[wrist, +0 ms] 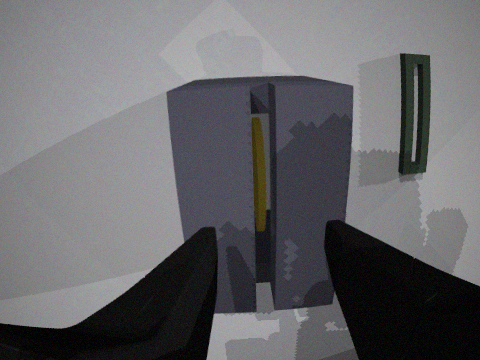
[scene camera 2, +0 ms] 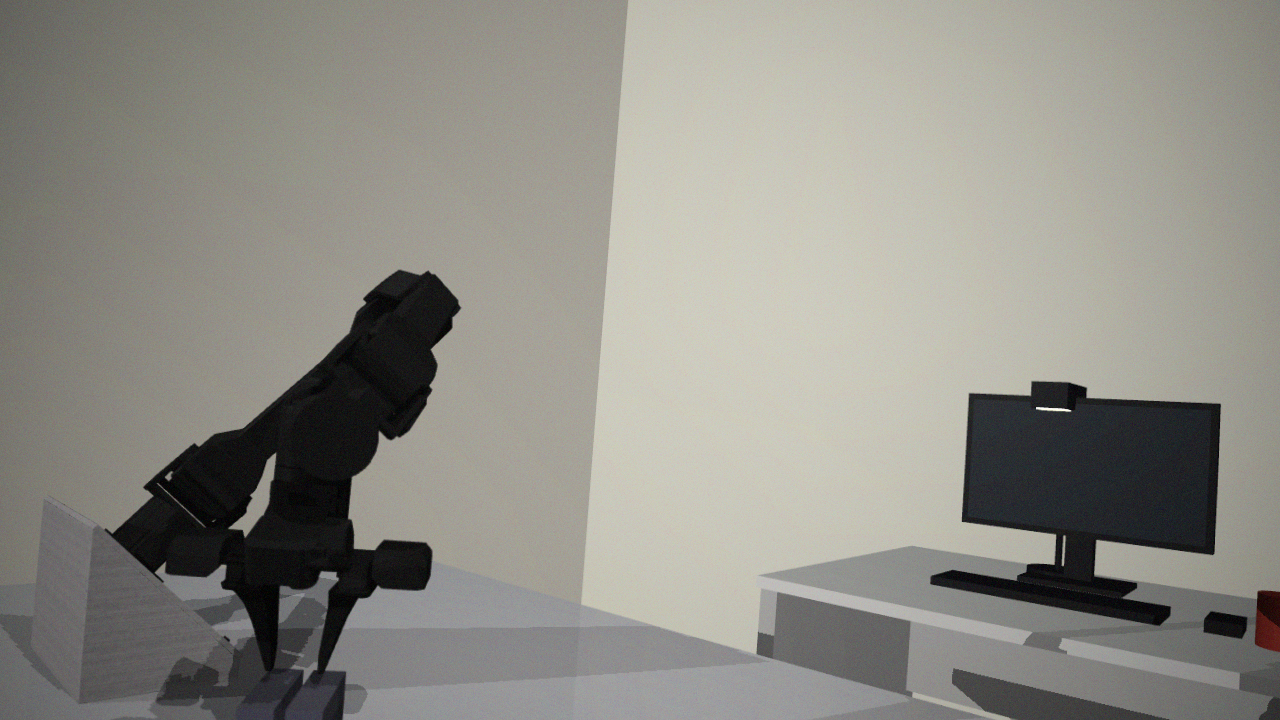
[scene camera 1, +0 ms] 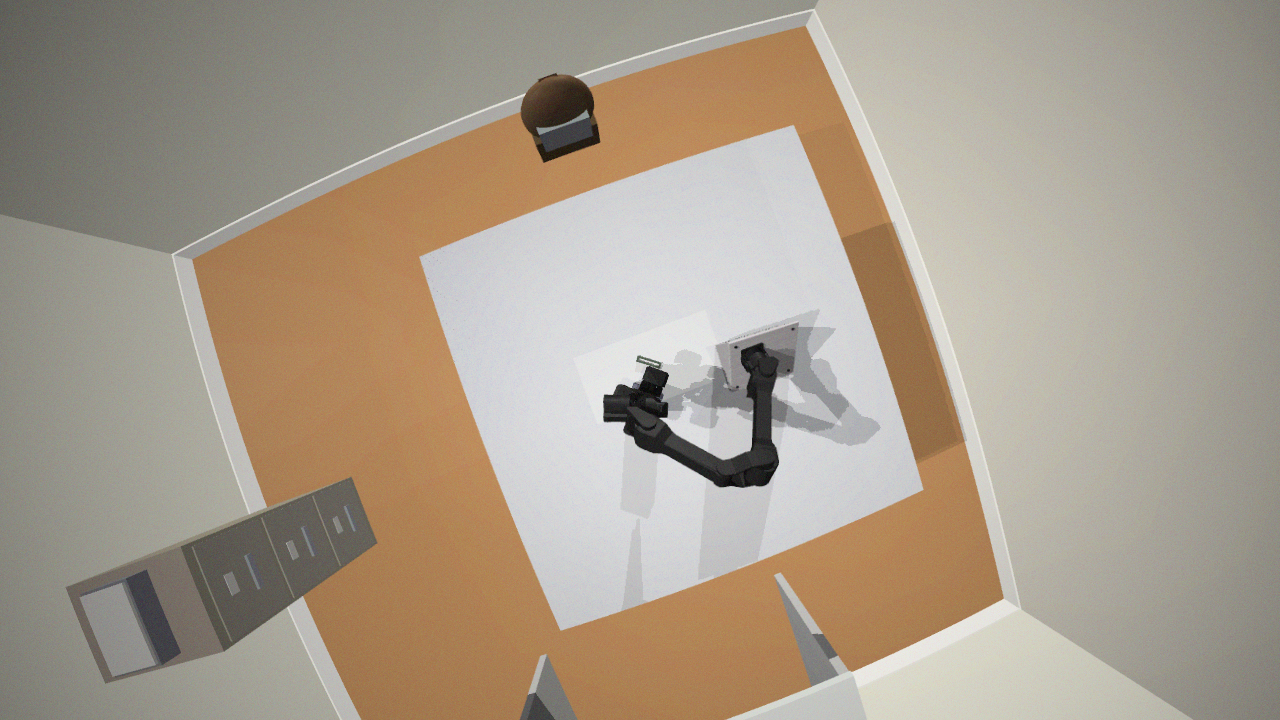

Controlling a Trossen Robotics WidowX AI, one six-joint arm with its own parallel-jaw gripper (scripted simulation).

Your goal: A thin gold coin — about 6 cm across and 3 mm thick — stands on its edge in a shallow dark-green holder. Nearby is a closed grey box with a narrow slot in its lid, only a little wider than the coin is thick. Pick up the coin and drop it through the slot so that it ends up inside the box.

The pictures show: my gripper and a gold coin.
My gripper is seen too in the wrist view and in scene camera 1.
